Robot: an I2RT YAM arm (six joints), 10 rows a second.
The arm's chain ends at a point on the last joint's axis. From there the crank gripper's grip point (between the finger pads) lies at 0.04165 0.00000 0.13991 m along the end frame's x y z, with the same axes.
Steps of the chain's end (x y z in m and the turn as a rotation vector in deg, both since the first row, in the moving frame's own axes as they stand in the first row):
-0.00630 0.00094 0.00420 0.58 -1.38 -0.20
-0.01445 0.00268 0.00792 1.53 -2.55 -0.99
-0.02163 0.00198 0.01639 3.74 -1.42 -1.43
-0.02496 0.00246 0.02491 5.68 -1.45 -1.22
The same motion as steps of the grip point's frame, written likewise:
-0.00968 -0.00062 0.00515 0.58 -1.38 -0.20
-0.02075 -0.00174 0.00957 1.53 -2.55 -0.99
-0.02523 -0.00817 0.01705 3.74 -1.42 -1.43
-0.02866 -0.01228 0.02519 5.68 -1.45 -1.22

